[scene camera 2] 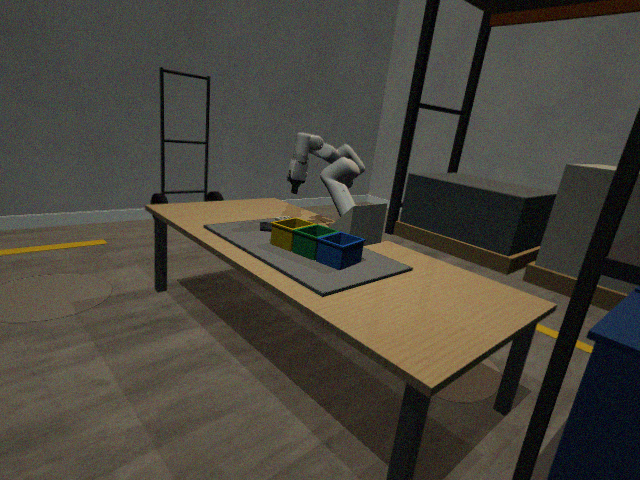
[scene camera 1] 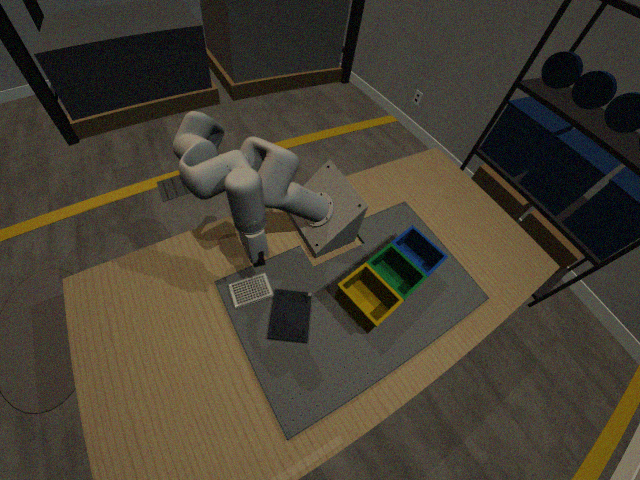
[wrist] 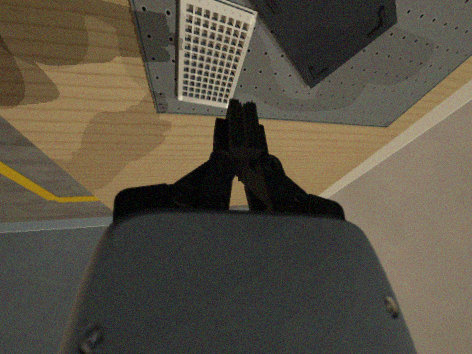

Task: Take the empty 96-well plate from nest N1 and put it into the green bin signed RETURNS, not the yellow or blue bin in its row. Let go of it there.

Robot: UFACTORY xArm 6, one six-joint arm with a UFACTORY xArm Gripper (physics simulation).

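Places are measured from the arm's base along level axes (x ahead, y left, z up), in millimetres.
Pixels of known places: gripper, fingertip midpoint: (scene camera 2: 294, 193) (scene camera 1: 258, 263) (wrist: 236, 118); arm's base, origin of the base link: (scene camera 2: 352, 219) (scene camera 1: 318, 209).
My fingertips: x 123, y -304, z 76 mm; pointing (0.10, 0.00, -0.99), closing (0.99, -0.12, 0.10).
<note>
For each thing: its middle in the pictures, then the offset to it from my fingertips. "spot": a spot on its surface instead. Level surfaces: height alone.
- white 96-well plate, body centre: (wrist: 211, 61) (scene camera 1: 250, 290) dx -9, dy -36, dz -159 mm
- green bin, body centre: (scene camera 1: 392, 276) (scene camera 2: 315, 241) dx +215, dy +379, dz -116 mm
- blue bin, surface spot: (scene camera 2: 339, 251) spot: dx +278, dy +561, dz -91 mm
- dark flat block, body centre: (wrist: 329, 8) (scene camera 1: 290, 314) (scene camera 2: 276, 226) dx +130, dy +29, dz -158 mm
- grey board, its level: dz -166 mm
- wooden table, its level: dz -179 mm
The white 96-well plate (scene camera 1: 250, 290) (wrist: 212, 52) lies flat at the grey board's corner, left of the dark block; any nest under it is hidden. My gripper (scene camera 1: 259, 262) (scene camera 2: 294, 192) (wrist: 236, 118) is shut and empty. It hangs above table height, and in the wrist view its tips show beside the plate's near end, apart from it. The green bin (scene camera 1: 397, 271) (scene camera 2: 314, 241) stands in the middle of the row, between the yellow bin (scene camera 1: 370, 294) (scene camera 2: 291, 234) and the blue bin (scene camera 1: 419, 251) (scene camera 2: 339, 251). Its inside looks empty in scene camera 1. The RETURNS sign cannot be read.
A dark flat block (scene camera 1: 289, 316) (wrist: 327, 37) lies on the grey board (scene camera 1: 320, 372) (scene camera 2: 330, 283) between the plate and the bins. The robot's base block (scene camera 1: 341, 206) (scene camera 2: 368, 222) stands behind the board. The wooden table (scene camera 1: 139, 361) (scene camera 2: 439, 304) extends around the board.
</note>
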